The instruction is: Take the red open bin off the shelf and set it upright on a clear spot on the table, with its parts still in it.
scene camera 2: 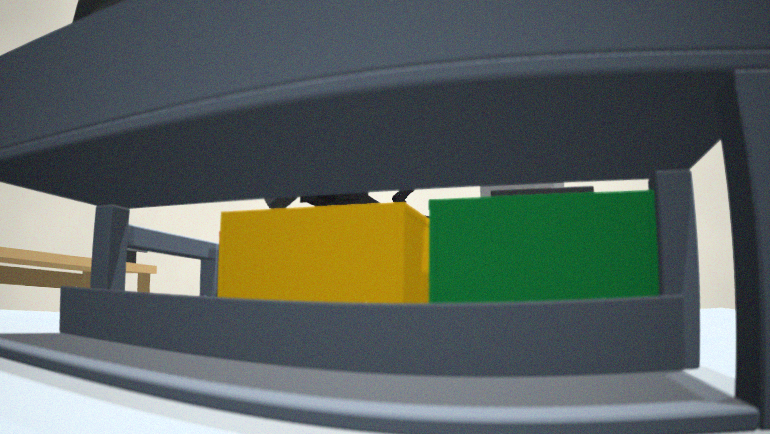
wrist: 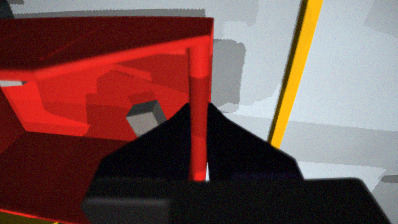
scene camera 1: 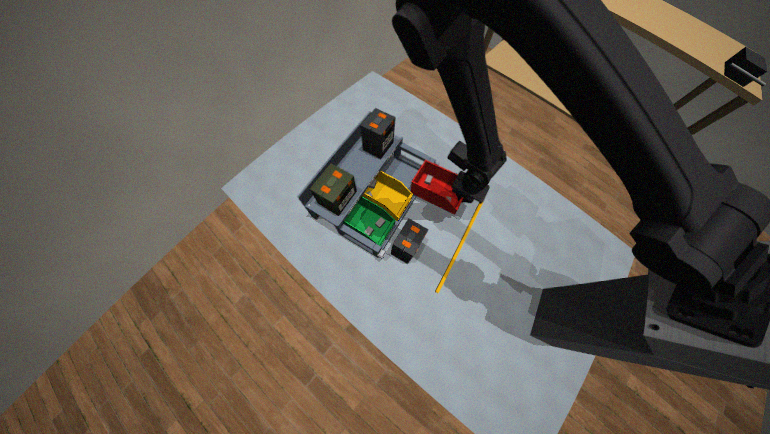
Labels:
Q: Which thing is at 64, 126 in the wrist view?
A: A red open bin.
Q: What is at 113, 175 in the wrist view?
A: The gripper.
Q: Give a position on a red open bin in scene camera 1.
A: At 443, 179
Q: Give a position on a yellow bin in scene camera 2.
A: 368, 253

